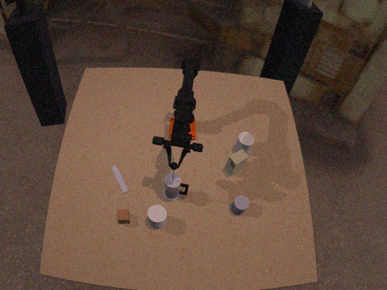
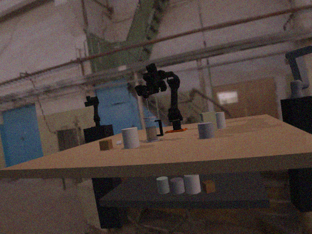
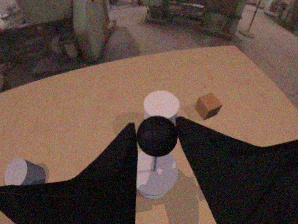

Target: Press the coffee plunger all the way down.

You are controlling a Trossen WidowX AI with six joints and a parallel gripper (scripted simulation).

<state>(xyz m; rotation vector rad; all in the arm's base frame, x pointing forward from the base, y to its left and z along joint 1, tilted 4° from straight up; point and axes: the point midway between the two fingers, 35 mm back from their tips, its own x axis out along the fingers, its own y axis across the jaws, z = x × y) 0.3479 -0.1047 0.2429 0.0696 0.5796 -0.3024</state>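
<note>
Now: the coffee press 13 cm below my gripper tip and 2 cm to the left of it. From my gripper tip the other things lie so: pale block (32 cm to the left, 20 cm below, 10 cm behind).
</note>
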